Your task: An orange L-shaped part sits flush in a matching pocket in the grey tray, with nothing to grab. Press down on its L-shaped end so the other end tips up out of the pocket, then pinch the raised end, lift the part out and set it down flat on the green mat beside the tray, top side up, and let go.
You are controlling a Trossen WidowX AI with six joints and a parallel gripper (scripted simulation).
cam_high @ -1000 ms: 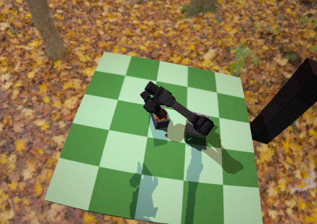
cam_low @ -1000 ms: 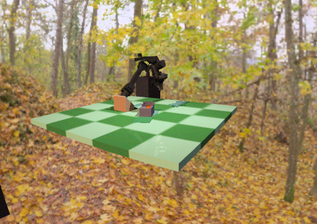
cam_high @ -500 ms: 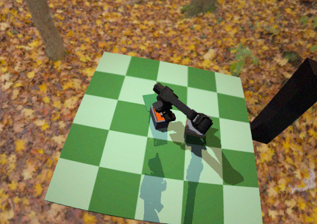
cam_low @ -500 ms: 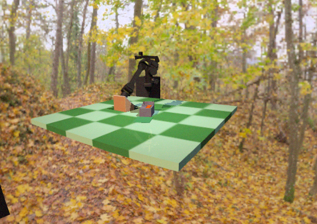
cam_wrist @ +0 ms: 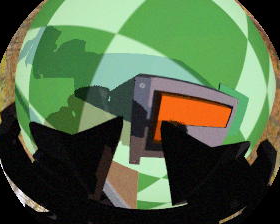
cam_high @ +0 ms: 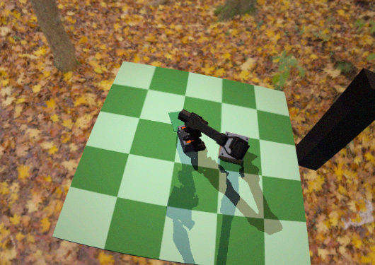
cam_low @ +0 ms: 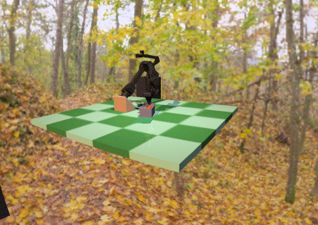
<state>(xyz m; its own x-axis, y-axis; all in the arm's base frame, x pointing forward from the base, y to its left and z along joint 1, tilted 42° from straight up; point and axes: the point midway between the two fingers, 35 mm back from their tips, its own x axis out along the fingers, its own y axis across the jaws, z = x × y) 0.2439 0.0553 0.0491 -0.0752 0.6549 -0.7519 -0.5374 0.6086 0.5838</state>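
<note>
My gripper tip is 5 cm to the left of the orange L-shaped part, 3 cm short of it and 3 cm above it. Also, from my gripper tip: green mat: 19 cm to the right, 12 cm ahead, 9 cm below.
</note>
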